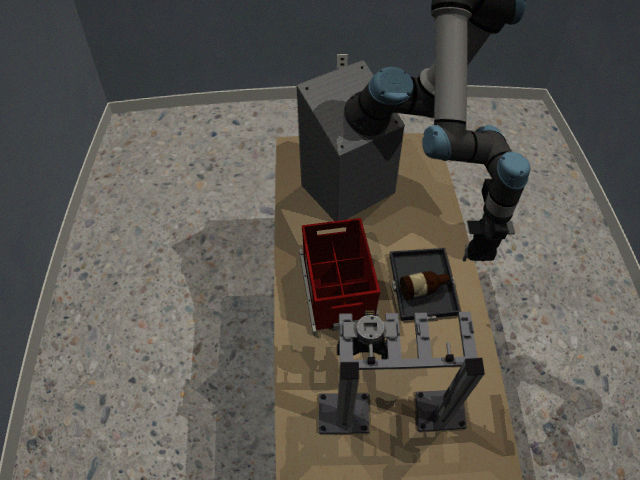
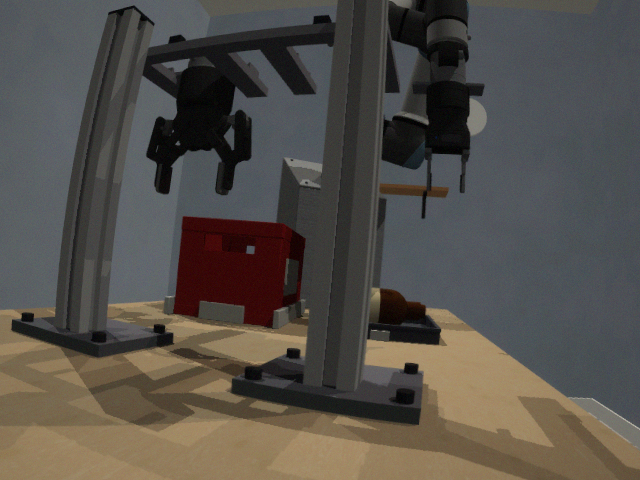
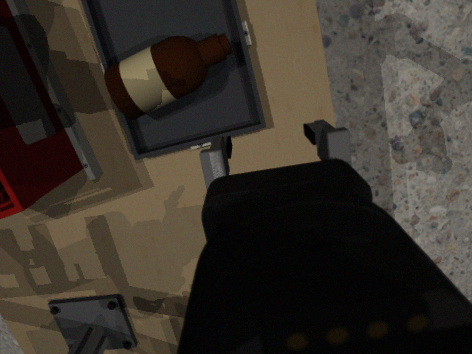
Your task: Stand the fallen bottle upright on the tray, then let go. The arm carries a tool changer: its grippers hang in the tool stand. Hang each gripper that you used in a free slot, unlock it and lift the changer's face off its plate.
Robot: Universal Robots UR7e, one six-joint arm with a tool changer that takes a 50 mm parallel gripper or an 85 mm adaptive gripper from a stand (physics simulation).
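Where they show: hand, its tool point: (image 2: 447, 81); arm's base, origin of its link: (image 1: 366, 114).
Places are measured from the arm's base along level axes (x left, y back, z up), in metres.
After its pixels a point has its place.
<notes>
A brown bottle with a cream label (image 1: 423, 284) @(y -0.474, x 0.091, z -0.300 m) (image 2: 392, 305) @(y -0.488, x 0.124, z -0.321 m) (image 3: 175, 67) @(y -0.455, x 0.122, z -0.294 m) lies on its side in the dark tray (image 1: 417, 251) @(y -0.312, x 0.125, z -0.352 m) (image 2: 408, 333) @(y -0.562, x 0.147, z -0.359 m) (image 3: 160, 15) @(y -0.380, x 0.115, z -0.368 m), its neck toward the tray's outer edge. The arm carries the parallel gripper (image 1: 478, 258) (image 2: 445, 191) (image 3: 270, 140), open and empty, pointing down, high above and to the outer side of the tray. The tool stand (image 1: 408, 363) @(y -0.831, x -0.091, z -0.031 m) (image 2: 248, 41) @(y -0.840, x -0.073, z -0.043 m) holds the adaptive gripper (image 2: 193, 187) in one slot, its round plate (image 1: 370, 326) @(y -0.724, x -0.157, z -0.025 m) facing up. The stand's other slot, nearer the tray side, is free.
A red crate with compartments (image 1: 346, 308) @(y -0.532, x -0.167, z -0.266 m) (image 2: 227, 273) @(y -0.532, x -0.162, z -0.291 m) (image 3: 30, 165) @(y -0.495, x -0.073, z -0.244 m) stands beside the tray. The stand's posts (image 1: 347, 397) @(y -0.847, x -0.230, z -0.140 m) (image 2: 343, 206) @(y -0.895, x 0.042, z -0.223 m) rise from bolted feet (image 1: 440, 410) @(y -0.877, x 0.036, z -0.322 m) (image 2: 330, 395) @(y -0.922, x 0.046, z -0.361 m) (image 3: 90, 320) @(y -0.800, x -0.221, z -0.361 m). The grey robot pedestal (image 1: 361, 180) @(y -0.092, x -0.028, z -0.208 m) is behind the crate. The wooden top's edge (image 1: 509, 413) @(y -0.924, x 0.254, z -0.372 m) runs past the tray.
</notes>
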